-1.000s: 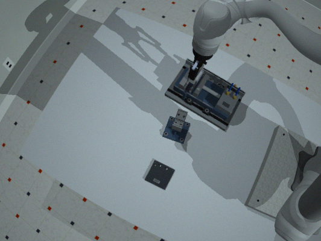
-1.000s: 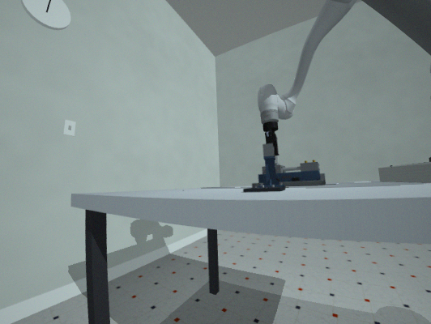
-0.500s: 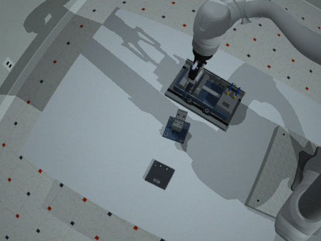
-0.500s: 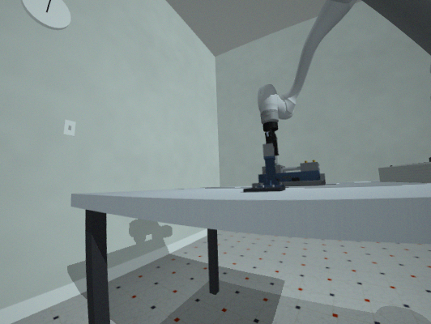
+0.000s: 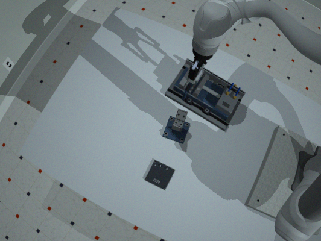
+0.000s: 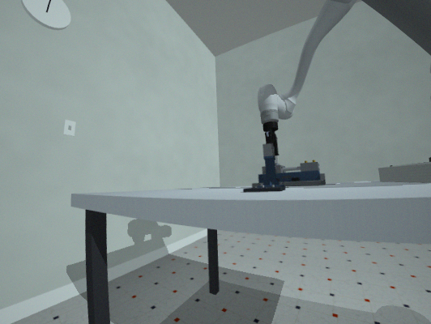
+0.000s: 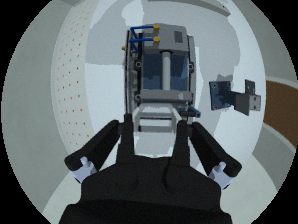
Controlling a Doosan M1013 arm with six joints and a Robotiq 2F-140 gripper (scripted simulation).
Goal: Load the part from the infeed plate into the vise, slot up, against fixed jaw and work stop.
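My gripper is now 2 cm above the part. Also, from my hand: vise (8 cm below, 7 cm behind, 3 cm to the left); then air cylinder (16 cm behind, 5 cm to the left, 4 cm below).
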